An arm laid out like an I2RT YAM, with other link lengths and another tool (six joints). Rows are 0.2 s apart.
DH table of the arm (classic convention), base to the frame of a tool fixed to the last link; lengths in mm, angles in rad. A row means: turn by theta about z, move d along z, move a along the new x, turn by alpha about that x. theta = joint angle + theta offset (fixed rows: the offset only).
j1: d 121.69  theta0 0  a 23  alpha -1.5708
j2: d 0  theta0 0  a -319.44  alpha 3.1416
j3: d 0  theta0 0.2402  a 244.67  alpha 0
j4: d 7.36  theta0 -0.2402  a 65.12  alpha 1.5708
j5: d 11.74  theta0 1.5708  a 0  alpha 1.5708
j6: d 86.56  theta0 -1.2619  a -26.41  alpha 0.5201
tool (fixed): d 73.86  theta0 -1.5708  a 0  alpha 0
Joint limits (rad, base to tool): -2.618..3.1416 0..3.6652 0..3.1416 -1.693..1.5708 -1.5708..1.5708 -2.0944..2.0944
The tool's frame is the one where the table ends.
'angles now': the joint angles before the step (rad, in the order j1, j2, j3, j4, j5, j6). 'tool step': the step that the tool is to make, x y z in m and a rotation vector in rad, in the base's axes. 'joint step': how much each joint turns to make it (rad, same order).
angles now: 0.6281 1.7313 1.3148 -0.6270 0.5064 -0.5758
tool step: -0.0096 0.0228 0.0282 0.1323 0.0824 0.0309
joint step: -0.0001 0.0001 0.1384 -0.1505 -0.1503 0.0556
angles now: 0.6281 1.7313 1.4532 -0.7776 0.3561 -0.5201
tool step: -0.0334 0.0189 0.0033 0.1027 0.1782 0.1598
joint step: 0.0001 0.0001 0.0382 -0.1090 -0.2403 -0.0565
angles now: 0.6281 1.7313 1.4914 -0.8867 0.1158 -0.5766
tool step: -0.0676 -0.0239 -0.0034 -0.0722 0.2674 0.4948
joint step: 0.0019 0.0002 -0.0037 -0.2640 -0.2480 -0.4368
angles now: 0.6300 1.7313 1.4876 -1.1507 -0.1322 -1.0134
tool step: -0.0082 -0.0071 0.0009 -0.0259 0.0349 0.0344
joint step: -0.0004 0.0002 -0.0001 -0.0478 -0.0049 -0.0348
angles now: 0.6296 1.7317 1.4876 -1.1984 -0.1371 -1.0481
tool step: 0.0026 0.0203 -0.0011 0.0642 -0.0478 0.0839
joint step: 0.0404 0.0007 0.0000 0.0716 -0.0290 -0.0397
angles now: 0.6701 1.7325 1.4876 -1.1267 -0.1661 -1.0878
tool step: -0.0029 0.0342 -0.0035 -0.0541 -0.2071 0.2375
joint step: 0.1746 0.0000 0.0000 0.1042 0.1598 -0.1069
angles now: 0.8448 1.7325 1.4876 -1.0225 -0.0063 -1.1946
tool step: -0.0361 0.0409 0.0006 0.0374 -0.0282 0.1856
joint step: 0.1595 0.0003 -0.0001 0.0469 -0.0084 -0.0247
